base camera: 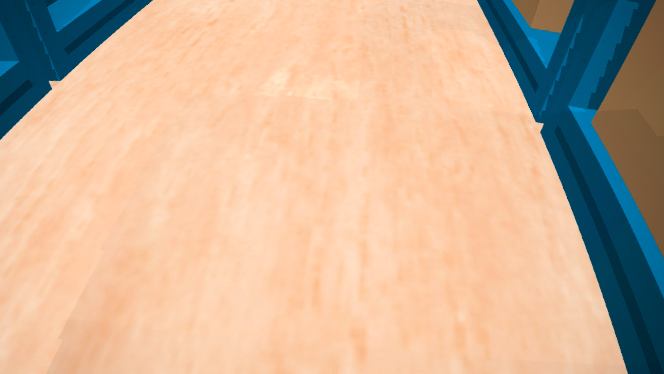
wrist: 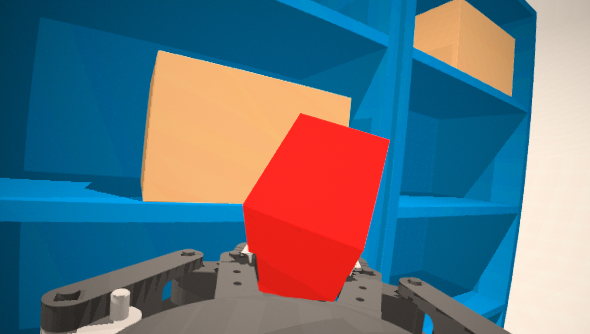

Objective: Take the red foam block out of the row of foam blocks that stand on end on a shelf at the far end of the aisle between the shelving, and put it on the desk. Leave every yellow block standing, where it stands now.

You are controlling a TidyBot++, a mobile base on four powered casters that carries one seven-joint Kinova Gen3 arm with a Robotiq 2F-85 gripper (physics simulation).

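Frame: origin at the arm's base, x right, y ahead, z up, level; metres.
Seen in the pictures: gripper, fingertip midpoint: (wrist: 300, 258).
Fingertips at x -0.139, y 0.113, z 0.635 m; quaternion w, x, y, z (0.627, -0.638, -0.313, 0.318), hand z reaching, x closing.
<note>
A point is followed by its place in that frame.
The red foam block (wrist: 317, 185) {z 0.682, x -0.095, y 0.084 m} is in the wrist view, right of the middle, standing out from between the fingers and tilted a little in the picture. My gripper (wrist: 300, 258) {z 0.635, x -0.139, y 0.113 m} is shut on the red block, with a finger at each side of its lower part; the block hides most of the fingertips. The block and gripper do not show in the base camera view. The desk, the row's shelf and the yellow blocks do not show in either view.
In the base view, blue shelving (base camera: 30, 55) {z -0.325, x -0.500, y 0.632 m} (base camera: 590, 200) {z -0.359, x 0.301, y 0.410 m} runs along both sides of a wooden floor aisle (base camera: 320, 200), with brown boxes (base camera: 635, 165) {z -0.296, x 0.321, y 0.405 m} at right. In the wrist view, tan boxes (wrist: 210, 135) {z 0.725, x -0.552, y 0.180 m} (wrist: 482, 45) {z 1.199, x -0.485, y 1.131 m} stand on blue shelves (wrist: 100, 211) {z 0.579, x -0.544, y 0.006 m}, and a pale wall (wrist: 560, 175) {z 0.748, x -0.303, y 1.585 m} is at right.
</note>
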